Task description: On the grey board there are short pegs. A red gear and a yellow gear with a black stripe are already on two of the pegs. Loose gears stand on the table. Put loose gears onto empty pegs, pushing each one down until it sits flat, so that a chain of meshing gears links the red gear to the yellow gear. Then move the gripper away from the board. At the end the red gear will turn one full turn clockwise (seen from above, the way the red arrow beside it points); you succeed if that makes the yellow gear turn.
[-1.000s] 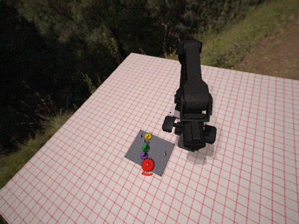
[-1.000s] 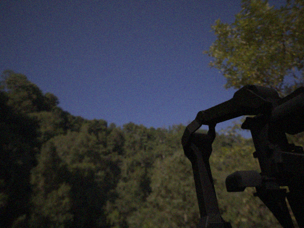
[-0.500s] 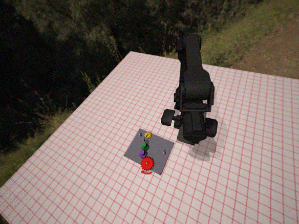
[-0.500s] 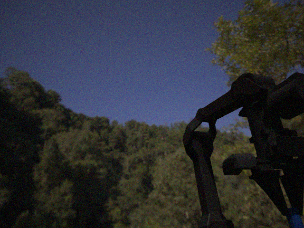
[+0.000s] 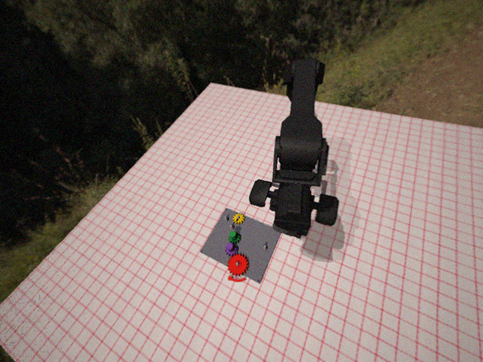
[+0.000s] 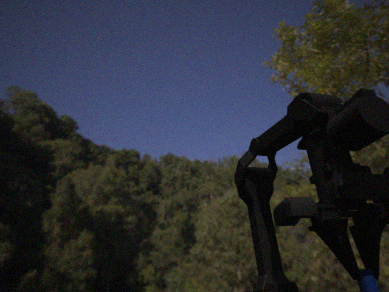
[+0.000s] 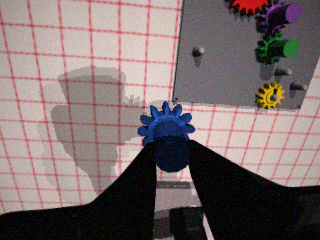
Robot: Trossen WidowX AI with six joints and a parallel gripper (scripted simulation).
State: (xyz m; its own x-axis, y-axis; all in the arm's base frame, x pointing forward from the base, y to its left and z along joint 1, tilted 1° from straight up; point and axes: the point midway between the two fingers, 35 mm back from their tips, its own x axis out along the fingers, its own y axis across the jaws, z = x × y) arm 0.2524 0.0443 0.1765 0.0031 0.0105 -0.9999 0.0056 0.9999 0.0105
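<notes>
My gripper tip is 50 mm short of the green gear, 160 mm to the left of it and 140 mm above it. The rest, counted from my gripper tip: yellow gear (20 mm behind, 170 mm to the right, 150 mm below); then purple gear (90 mm ahead, 150 mm to the right, 140 mm below); then blue gear (10 mm below).
</notes>
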